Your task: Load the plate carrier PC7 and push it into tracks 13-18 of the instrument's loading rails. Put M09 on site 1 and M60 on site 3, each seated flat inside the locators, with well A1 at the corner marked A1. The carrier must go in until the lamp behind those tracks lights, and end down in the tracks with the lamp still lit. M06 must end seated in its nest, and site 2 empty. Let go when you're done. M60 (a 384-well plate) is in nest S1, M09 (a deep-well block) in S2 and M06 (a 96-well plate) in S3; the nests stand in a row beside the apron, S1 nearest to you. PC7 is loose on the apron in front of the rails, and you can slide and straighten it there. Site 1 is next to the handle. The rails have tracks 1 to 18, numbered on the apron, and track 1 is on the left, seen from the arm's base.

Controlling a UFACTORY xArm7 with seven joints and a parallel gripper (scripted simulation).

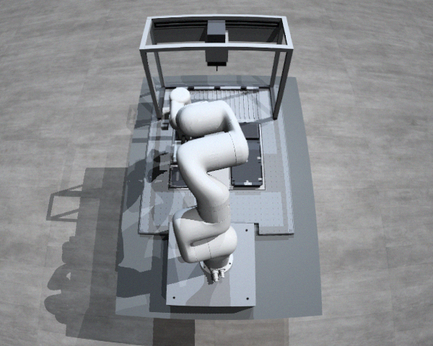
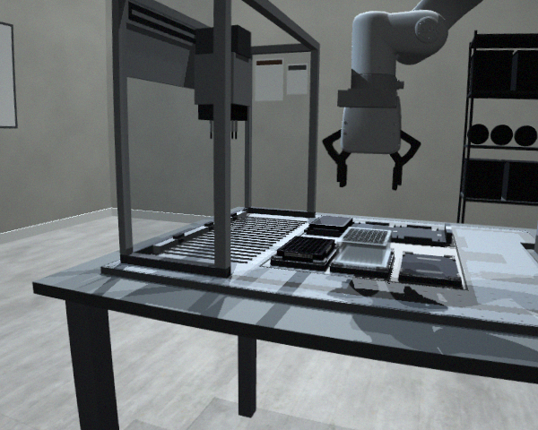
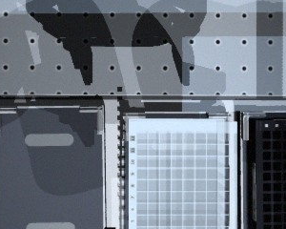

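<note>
My hand is 120 mm above the deep-well block M09. The rest, counted from my hand: nest S1: 110 mm behind, 20 mm to the left, 140 mm below; then nest S2: 140 mm below; then plate carrier PC7: 30 mm behind, 260 mm to the right, 130 mm below.
</note>
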